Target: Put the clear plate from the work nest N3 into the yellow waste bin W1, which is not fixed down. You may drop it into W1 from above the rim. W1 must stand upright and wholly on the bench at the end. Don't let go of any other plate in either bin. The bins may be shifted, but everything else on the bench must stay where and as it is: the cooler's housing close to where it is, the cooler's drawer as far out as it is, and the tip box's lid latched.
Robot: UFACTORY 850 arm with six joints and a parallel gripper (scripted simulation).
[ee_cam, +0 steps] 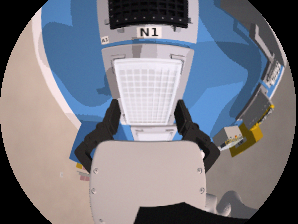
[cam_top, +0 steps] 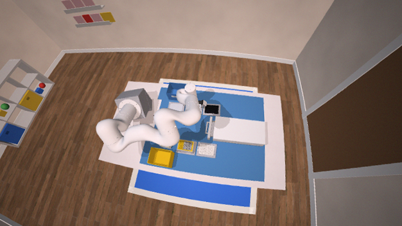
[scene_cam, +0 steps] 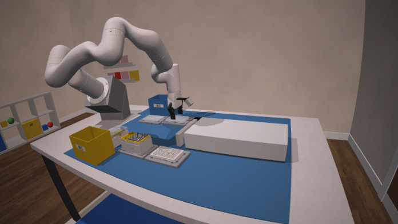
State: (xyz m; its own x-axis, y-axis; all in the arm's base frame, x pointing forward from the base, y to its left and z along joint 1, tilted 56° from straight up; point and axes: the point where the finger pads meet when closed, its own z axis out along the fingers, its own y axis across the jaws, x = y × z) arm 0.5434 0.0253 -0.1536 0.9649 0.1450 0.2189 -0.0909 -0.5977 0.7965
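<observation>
Now: the white plate 2 cm below my hand. From my hand the other things lie so: black plate (17 cm ahead, 2 cm below, 1 cm to the right); then yellow-topped tip box (38 cm to the right, 5 cm behind, 1 cm above); then blue bin (17 cm behind, 15 cm to the left).
</observation>
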